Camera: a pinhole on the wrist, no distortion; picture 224 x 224 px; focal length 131.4 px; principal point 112.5 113.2 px. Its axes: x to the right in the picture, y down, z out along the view. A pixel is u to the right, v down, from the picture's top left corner.
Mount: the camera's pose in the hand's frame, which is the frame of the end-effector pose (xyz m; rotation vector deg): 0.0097 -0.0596 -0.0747 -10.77 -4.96 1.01
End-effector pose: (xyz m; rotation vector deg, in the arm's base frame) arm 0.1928 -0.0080 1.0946 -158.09 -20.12 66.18
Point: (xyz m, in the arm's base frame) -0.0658 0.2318 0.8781
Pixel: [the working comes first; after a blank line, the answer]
In the camera's frame: 0.0564 -0.2444 0.3754

132.2 27.6
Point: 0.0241 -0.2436 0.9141
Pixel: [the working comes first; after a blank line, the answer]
In the camera's frame: -0.0283 0.2332 0.3684

102.4 196.4
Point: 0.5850 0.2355 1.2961
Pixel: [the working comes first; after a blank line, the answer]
In the camera's frame: 0.1497 -0.0886 -0.3765

behind the camera
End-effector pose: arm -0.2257 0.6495 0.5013 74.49 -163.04 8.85
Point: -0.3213 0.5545 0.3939
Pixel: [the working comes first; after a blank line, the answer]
In the camera's frame: 0.1366 0.0415 0.1876

208.2 142.3
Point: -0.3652 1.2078 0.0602
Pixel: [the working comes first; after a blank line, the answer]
In the camera's frame: -0.3064 0.4736 0.5840

43.6 219.8
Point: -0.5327 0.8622 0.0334
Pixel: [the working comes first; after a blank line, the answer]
In the camera's frame: 0.0631 0.3657 0.5862

126.7 195.2
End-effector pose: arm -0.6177 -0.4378 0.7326 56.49 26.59 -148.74
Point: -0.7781 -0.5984 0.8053
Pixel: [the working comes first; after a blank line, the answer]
In the camera's frame: 0.1106 0.0682 0.2939

162.0 143.7
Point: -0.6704 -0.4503 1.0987
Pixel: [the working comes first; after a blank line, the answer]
In the camera's frame: -0.1881 -0.0848 0.3775

47.0 83.7
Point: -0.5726 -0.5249 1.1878
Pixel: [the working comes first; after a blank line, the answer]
In the camera's frame: -0.2985 -0.0021 0.4409

23.5 112.6
